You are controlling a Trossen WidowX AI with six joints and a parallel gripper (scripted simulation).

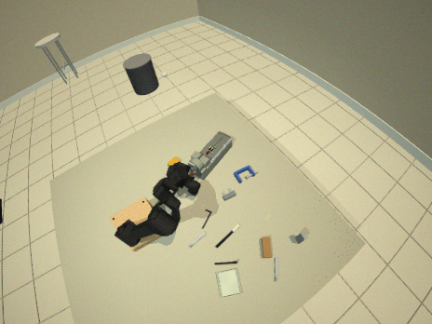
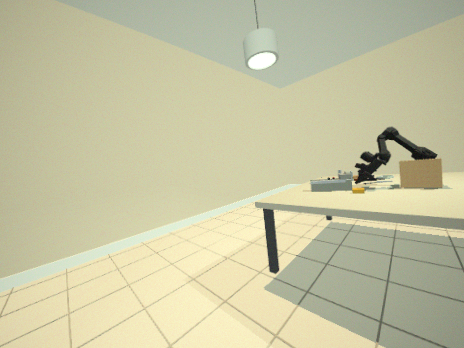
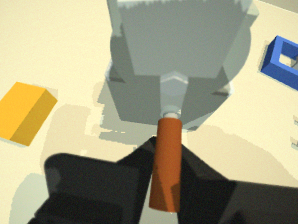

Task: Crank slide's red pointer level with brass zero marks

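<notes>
Now: the orange block 20 mm behind my gripper tip, 150 mm to the left of it and 20 mm below it. Also, from my gripper tip: red pointer 130 mm ahead, 40 mm to the left, 50 mm above; then grey clamp 80 mm ahead, 180 mm to the right, 30 mm below; then brown crank handle 20 mm behind, 30 mm above.
</notes>
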